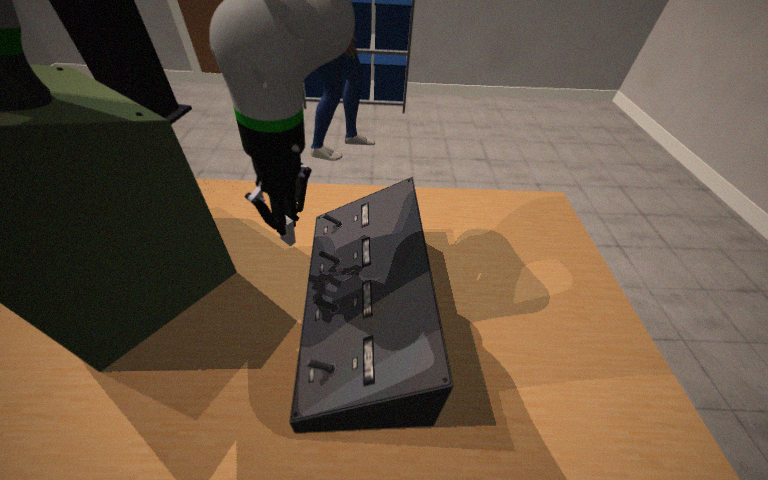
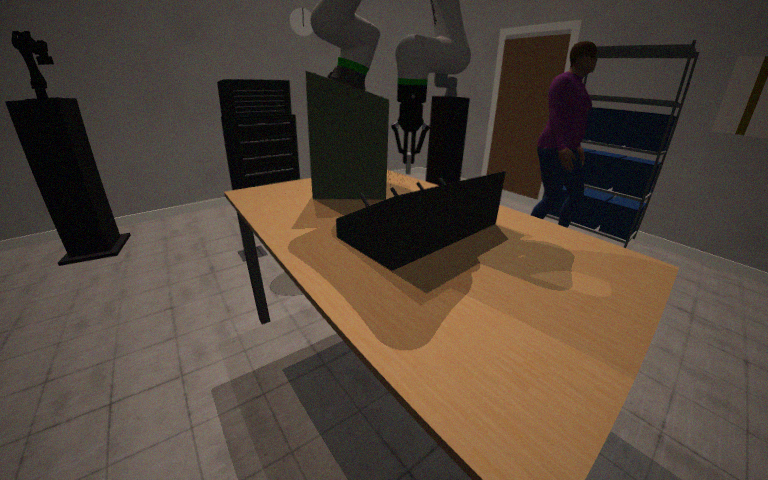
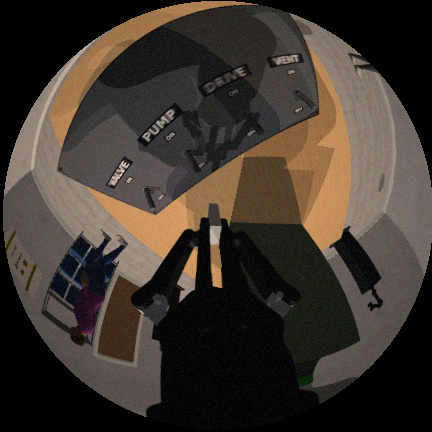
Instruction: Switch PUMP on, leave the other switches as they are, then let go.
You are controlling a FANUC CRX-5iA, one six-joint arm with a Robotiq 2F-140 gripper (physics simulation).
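Where they show: gripper, fingertip midpoint: (image 1: 288, 240) (image 2: 407, 172) (image 3: 212, 210); arm's base at its link origin: (image 2: 347, 85) (image 3: 295, 357).
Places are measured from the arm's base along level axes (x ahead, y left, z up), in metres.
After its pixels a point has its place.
Note:
A dark sloped switch box (image 1: 390, 339) @(y -0.083, x 0.593, z -0.299 m) (image 2: 419, 226) @(y -0.071, x 0.673, z -0.351 m) (image 3: 130, 100) @(y 0.130, x 0.558, z -0.291 m) carries VALVE, PUMP, DRIVE and VENT switches. The PUMP lever (image 1: 329, 258) @(y 0.094, x 0.431, z -0.333 m) (image 2: 420, 185) @(y 0.097, x 0.426, z -0.325 m) (image 3: 192, 161) @(y 0.097, x 0.429, z -0.328 m) leans toward its OFF mark, at the low edge. The VALVE lever (image 1: 332, 220) @(y 0.212, x 0.403, z -0.333 m) (image 3: 150, 198) @(y 0.210, x 0.400, z -0.331 m), DRIVE lever (image 1: 325, 305) @(y -0.022, x 0.459, z -0.331 m) (image 3: 255, 122) @(y -0.019, x 0.455, z -0.325 m) and VENT lever (image 1: 321, 366) @(y -0.137, x 0.488, z -0.330 m) (image 3: 304, 99) @(y -0.129, x 0.483, z -0.331 m) lean the same way. My gripper (image 1: 289, 234) @(y 0.097, x 0.343, z -0.299 m) (image 2: 408, 165) @(y 0.097, x 0.343, z -0.299 m) (image 3: 212, 210) @(y 0.097, x 0.343, z -0.299 m) is shut and empty. It hangs above the table, off the box's low edge and near its VALVE-PUMP half, apart from all levers. Its shadow falls around the PUMP and DRIVE levers.
A big green pedestal (image 1: 113, 226) @(y -0.038, x 0.123, z -0.180 m) (image 2: 348, 147) @(y -0.043, x 0.121, z -0.234 m) (image 3: 300, 290) @(y -0.037, x 0.123, z -0.188 m) stands on the wooden table (image 1: 566, 316) @(y 0.135, x 0.980, z -0.447 m) (image 2: 509, 339) @(y -0.076, x 0.993, z -0.448 m), on the box's lever side. A person (image 1: 339, 96) (image 2: 566, 118) (image 3: 90, 300) stands on the floor beyond the table, near a shelf rack (image 2: 637, 52).

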